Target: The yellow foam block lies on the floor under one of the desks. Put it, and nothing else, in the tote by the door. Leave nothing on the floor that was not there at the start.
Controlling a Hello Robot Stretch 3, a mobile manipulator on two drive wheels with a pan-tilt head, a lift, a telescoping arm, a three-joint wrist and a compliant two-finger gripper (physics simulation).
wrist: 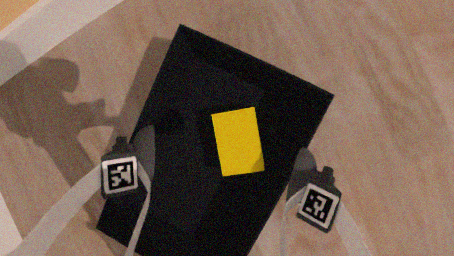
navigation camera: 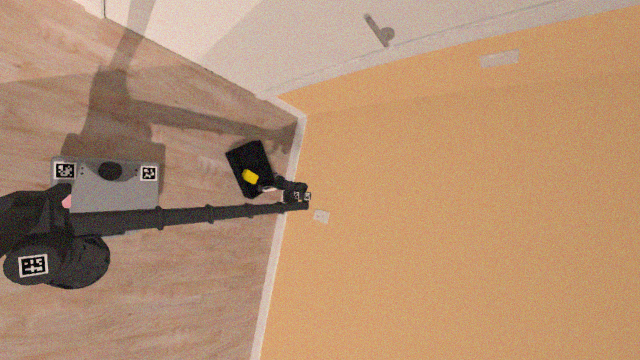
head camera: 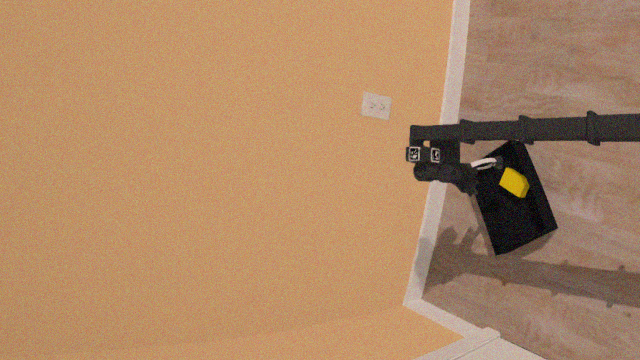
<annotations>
black tote: wrist; navigation camera; head camera 511, 222
same spot on black tote: (wrist: 190, 200) = (navigation camera: 243, 155)
</annotations>
